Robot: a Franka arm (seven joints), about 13 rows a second.
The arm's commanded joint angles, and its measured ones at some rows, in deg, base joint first. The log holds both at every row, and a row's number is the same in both.
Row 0, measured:
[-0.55 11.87 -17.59 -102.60 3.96 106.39 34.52]
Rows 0 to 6, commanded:
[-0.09 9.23 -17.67 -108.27 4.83 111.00 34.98]
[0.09 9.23 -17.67 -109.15 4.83 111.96 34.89]
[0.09 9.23 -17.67 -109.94 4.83 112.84 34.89]
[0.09 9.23 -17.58 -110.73 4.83 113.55 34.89]
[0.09 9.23 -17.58 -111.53 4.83 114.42 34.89]
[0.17 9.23 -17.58 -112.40 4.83 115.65 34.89]
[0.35 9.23 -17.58 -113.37 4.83 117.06 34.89]
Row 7, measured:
[-0.25 11.27 -17.46 -109.69 3.99 113.78 34.52]
